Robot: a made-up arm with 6 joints.
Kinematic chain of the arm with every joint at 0, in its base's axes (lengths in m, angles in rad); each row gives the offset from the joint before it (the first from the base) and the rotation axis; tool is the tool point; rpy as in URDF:
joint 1: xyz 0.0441 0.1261 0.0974 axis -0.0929 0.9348 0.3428
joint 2: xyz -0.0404 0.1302 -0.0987 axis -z
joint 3: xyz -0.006 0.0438 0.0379 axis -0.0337 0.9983 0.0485
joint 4: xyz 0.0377 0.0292 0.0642 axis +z
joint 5: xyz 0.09 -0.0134 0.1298 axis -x
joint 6: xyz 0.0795 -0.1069 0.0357 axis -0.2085 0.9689 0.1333
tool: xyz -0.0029 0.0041 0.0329 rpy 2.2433 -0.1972 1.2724
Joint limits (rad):
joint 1: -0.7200..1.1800
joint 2: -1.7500..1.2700
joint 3: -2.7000..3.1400
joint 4: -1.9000..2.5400
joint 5: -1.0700..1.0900
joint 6: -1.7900..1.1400
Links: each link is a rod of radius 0.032 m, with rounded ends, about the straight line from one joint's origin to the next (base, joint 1, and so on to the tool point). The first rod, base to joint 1, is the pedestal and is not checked.
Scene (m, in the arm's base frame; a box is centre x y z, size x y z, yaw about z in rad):
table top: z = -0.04
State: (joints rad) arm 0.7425 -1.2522 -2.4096 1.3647 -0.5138 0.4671
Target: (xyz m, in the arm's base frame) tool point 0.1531 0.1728 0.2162
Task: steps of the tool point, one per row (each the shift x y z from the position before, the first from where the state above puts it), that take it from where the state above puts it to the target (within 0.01 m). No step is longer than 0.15 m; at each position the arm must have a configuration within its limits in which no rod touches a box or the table.
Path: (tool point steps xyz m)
1: 0.1138 -0.0089 0.0220
2: 0.1046 0.0281 0.0028
3: 0.0817 0.0547 -0.0147
4: 0.0514 0.0676 -0.0279
5: 0.0209 0.0667 -0.0356

